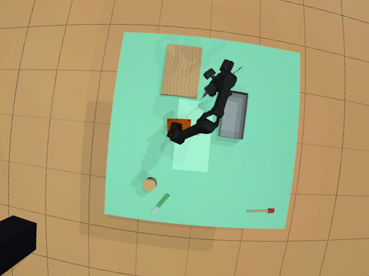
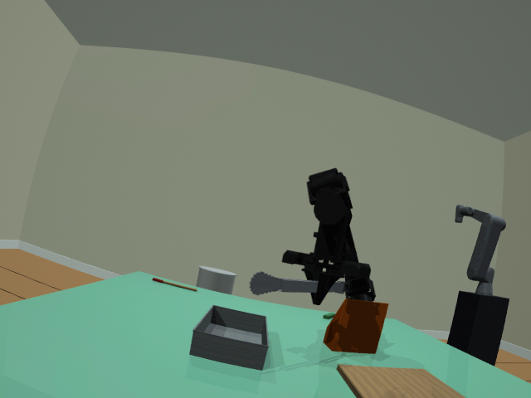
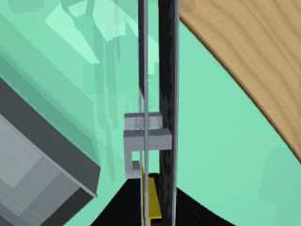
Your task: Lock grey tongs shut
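The wooden board lies 220 mm behind my gripper tip, 150 mm below it and 120 mm to the left of it. The rest, counted from my gripper tip: tan round object (660 mm to the right, 300 mm behind, 120 mm below); yellow lock piece (40 mm above, 20 mm to the right, 10 mm behind); grey roasting tin (160 mm ahead, 130 mm below, 120 mm to the right).
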